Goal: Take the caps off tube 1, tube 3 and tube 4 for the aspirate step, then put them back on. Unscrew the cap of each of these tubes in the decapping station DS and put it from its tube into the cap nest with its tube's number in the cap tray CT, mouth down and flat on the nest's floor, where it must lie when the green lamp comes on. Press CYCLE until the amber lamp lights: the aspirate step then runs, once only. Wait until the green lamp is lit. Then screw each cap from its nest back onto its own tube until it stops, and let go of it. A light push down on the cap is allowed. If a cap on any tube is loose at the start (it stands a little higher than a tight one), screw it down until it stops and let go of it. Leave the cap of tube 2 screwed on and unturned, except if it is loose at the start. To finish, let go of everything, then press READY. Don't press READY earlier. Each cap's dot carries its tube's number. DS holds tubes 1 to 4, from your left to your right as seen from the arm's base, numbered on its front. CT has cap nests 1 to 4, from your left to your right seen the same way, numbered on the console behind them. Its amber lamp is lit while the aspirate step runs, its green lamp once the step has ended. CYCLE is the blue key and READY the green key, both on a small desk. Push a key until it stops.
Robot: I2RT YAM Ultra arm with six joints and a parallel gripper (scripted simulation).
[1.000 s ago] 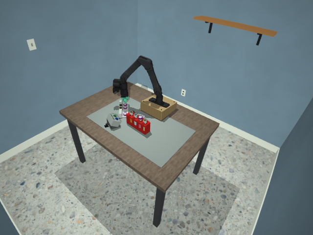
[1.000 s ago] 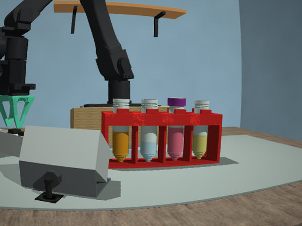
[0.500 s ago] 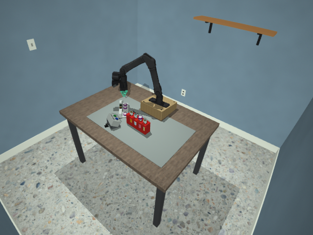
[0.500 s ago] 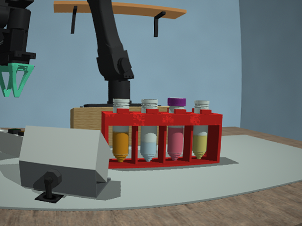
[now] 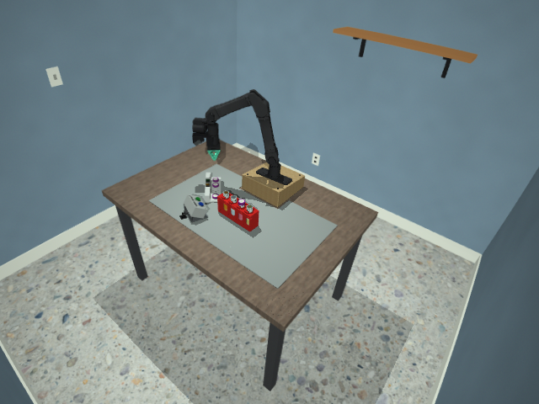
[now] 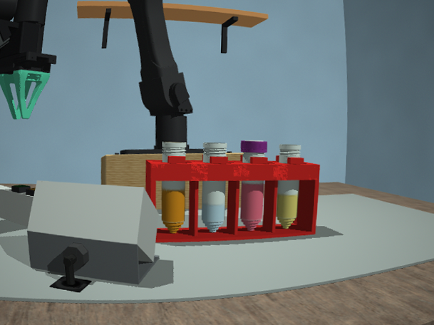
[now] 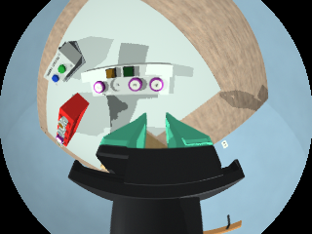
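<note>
The green key is 23 cm ahead of my hand, 10 cm to the left of it and 9 cm below it. Also, from my hand: grey key desk: 26 cm ahead, 11 cm to the left, 11 cm below; blue key: 25 cm ahead, 14 cm to the left, 9 cm below.
</note>
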